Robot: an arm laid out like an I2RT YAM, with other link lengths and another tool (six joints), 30 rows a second.
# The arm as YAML. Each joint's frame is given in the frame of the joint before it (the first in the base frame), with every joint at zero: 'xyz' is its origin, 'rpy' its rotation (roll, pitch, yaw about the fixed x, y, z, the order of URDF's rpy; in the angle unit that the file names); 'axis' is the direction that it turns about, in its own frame. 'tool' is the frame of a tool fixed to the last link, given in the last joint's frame.
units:
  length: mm
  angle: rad
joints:
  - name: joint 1
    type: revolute
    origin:
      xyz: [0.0, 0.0, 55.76]
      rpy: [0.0, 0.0, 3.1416]
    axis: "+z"
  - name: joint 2
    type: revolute
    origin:
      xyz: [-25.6, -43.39, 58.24]
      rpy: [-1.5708, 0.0, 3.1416]
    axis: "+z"
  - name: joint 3
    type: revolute
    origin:
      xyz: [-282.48, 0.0, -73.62]
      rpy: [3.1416, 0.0, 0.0]
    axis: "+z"
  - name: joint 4
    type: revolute
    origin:
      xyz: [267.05, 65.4, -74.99]
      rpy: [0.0, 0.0, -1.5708]
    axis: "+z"
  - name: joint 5
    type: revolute
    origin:
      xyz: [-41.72, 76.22, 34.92]
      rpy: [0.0, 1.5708, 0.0]
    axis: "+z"
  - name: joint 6
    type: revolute
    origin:
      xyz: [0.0, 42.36, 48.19]
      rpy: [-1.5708, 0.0, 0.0]
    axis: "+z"
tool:
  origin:
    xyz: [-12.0, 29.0, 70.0]
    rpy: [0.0, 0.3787, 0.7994]
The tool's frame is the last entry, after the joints.
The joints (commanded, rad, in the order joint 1, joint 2, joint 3, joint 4, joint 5, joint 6), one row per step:
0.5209 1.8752 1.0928 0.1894 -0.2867 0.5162
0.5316 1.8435 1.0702 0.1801 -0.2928 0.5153
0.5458 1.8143 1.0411 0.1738 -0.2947 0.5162
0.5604 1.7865 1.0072 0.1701 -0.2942 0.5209
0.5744 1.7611 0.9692 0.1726 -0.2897 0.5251
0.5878 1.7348 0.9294 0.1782 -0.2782 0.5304
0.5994 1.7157 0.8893 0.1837 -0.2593 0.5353
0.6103 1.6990 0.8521 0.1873 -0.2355 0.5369
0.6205 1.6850 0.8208 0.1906 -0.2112 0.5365
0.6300 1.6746 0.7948 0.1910 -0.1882 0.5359
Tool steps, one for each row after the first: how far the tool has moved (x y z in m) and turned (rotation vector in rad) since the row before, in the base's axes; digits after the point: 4 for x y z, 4 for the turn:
-0.0096 0.0015 0.0047 0.0024 0.0013 0.0162
-0.0113 0.0017 0.0011 -0.0018 0.0065 0.0153
-0.0120 0.0008 -0.0014 -0.0030 0.0113 0.0116
-0.0118 -0.0002 -0.0033 -0.0055 0.0099 0.0080
-0.0113 -0.0016 -0.0033 -0.0073 0.0064 0.0011
-0.0102 -0.0032 -0.0067 -0.0155 0.0098 -0.0064
-0.0092 -0.0038 -0.0068 -0.0207 0.0067 -0.0090
-0.0078 -0.0034 -0.0056 -0.0205 0.0025 -0.0087
-0.0067 -0.0030 -0.0055 -0.0209 0.0035 -0.0080

